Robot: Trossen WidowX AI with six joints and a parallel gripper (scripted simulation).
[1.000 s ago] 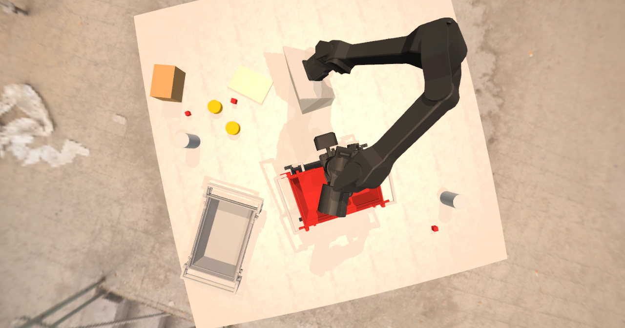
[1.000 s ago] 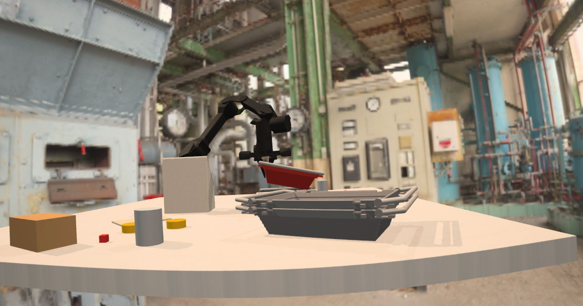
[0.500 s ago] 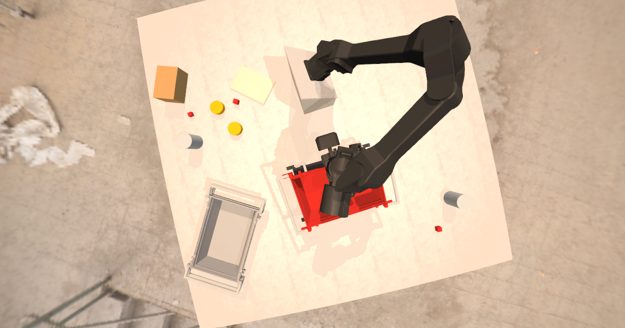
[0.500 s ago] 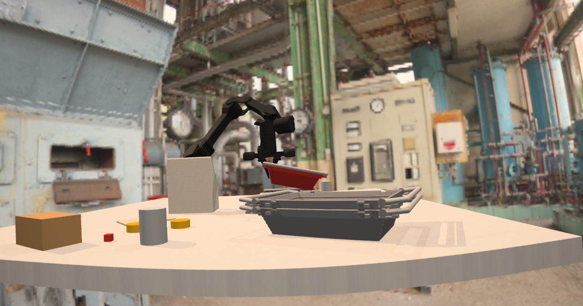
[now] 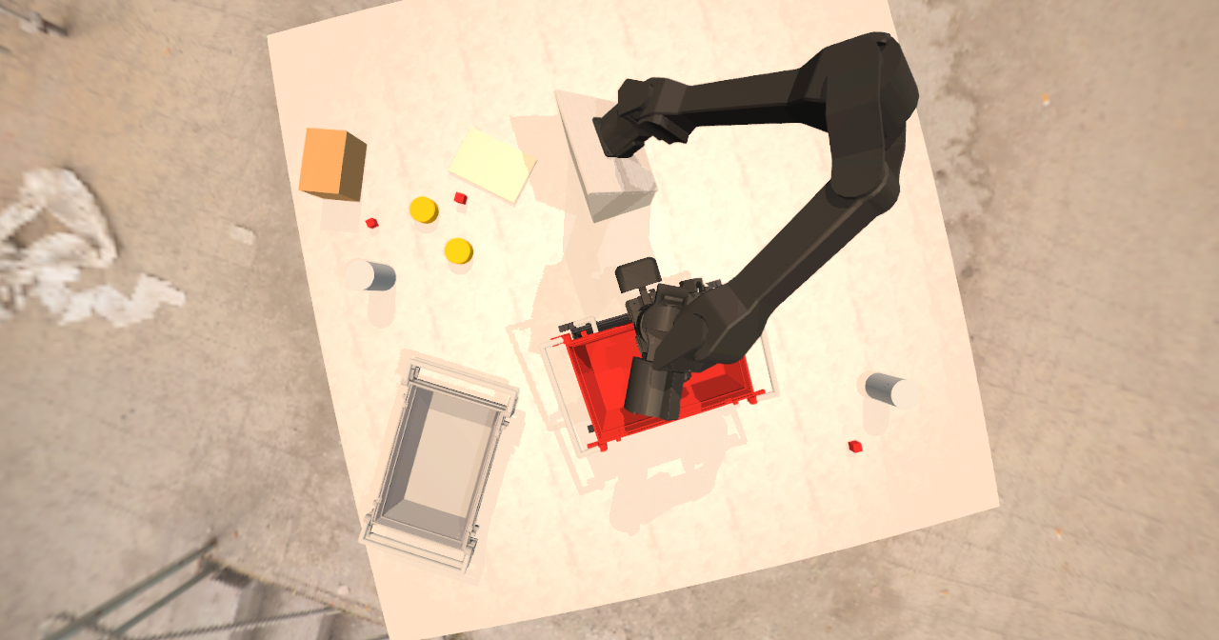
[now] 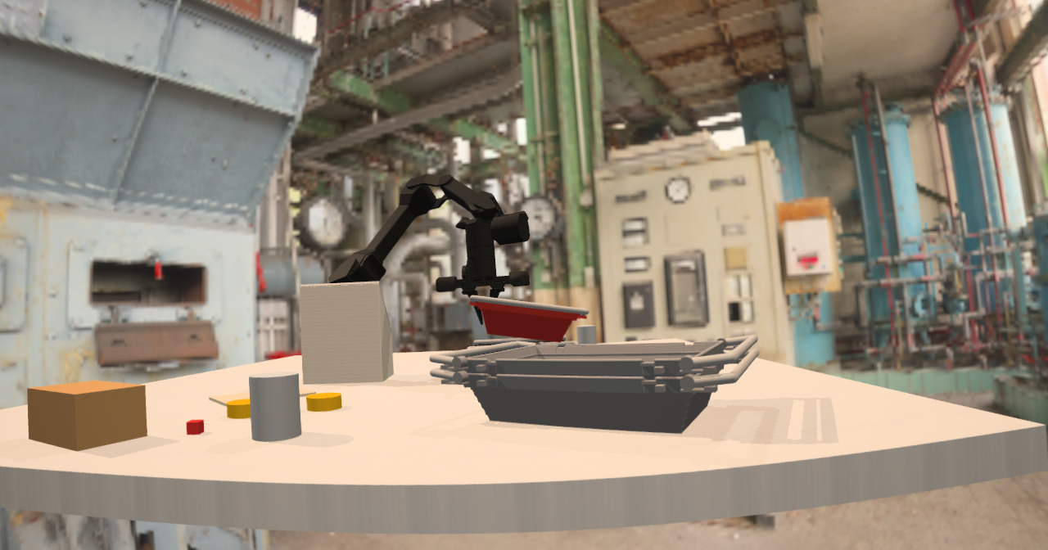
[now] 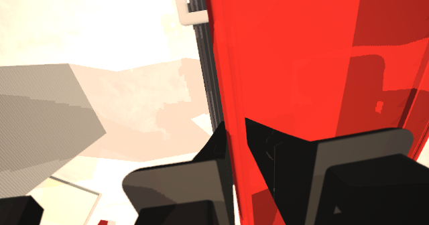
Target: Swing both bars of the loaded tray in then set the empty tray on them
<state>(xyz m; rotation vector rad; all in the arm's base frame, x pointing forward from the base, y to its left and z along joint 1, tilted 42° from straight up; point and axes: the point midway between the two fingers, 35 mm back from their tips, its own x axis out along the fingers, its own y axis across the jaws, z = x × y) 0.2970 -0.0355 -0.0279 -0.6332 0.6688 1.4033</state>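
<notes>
Right now my gripper tip is 8 cm short of the red tray and 2 cm below it. Also, from my gripper tip: pale flat plate 39 cm behind, 18 cm to the right, 10 cm below; orange box 48 cm behind, 47 cm to the right, 7 cm below.
</notes>
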